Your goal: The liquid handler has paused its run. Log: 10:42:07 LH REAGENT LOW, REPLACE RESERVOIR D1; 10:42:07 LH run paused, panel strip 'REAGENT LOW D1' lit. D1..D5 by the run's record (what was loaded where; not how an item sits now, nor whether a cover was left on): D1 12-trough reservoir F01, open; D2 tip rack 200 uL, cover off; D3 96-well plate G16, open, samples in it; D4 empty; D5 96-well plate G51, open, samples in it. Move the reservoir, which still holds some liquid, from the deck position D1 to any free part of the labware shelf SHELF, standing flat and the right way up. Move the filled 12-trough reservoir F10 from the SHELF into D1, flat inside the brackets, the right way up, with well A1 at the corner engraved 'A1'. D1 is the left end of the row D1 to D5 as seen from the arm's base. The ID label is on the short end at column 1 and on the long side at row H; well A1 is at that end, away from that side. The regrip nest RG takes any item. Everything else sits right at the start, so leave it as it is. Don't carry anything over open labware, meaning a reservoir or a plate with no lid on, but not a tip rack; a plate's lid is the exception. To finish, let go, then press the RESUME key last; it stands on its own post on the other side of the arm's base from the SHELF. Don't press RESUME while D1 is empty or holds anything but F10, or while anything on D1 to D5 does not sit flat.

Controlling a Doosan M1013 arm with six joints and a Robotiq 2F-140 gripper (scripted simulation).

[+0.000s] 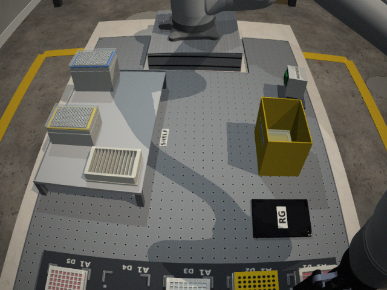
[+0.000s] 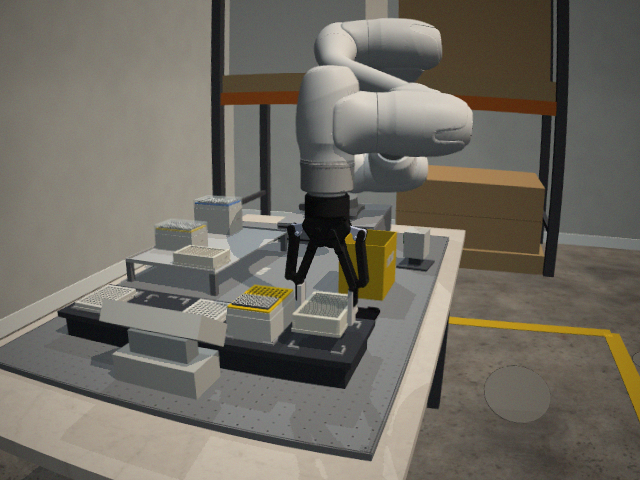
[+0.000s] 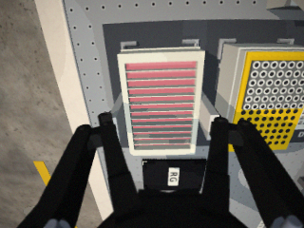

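The yellow tip rack is 1 cm behind my hand, 13 cm to the right of it and 1 cm below it. From my hand the other things lie so: yellow bin 44 cm behind, 7 cm below; then black RG nest 23 cm behind, 2 cm to the right, 11 cm below; then cream 12-trough reservoir 2 cm below.
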